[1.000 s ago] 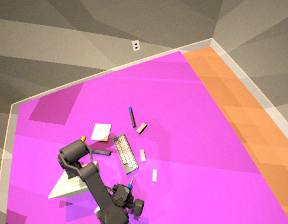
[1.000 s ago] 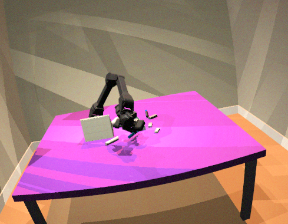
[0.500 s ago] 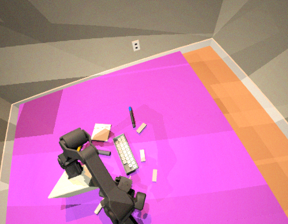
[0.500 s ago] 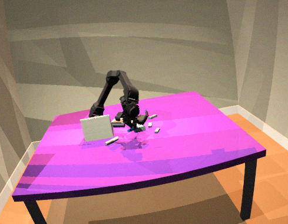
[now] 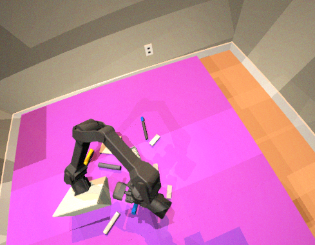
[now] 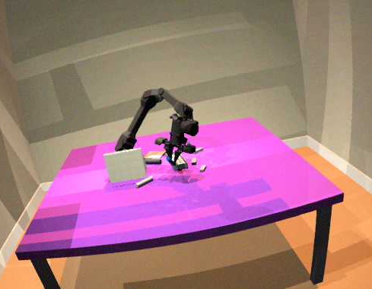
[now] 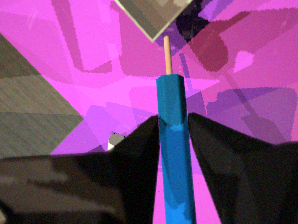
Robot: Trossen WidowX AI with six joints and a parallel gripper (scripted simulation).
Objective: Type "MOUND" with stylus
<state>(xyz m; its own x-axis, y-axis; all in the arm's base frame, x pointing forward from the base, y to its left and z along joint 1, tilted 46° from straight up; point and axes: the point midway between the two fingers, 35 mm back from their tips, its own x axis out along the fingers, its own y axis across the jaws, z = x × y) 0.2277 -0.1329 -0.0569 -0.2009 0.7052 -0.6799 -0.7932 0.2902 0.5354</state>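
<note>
My gripper tip is now 10 mm short of the blue stylus, 10 mm to the right of it and 10 mm above it. Round my gripper tip: white stick: 150 mm behind, 40 mm to the right, 50 mm below; then stylus tip: 20 mm ahead, 30 mm to the left, 30 mm below; then M key: 60 mm ahead, 60 mm to the left, 50 mm below.
</note>
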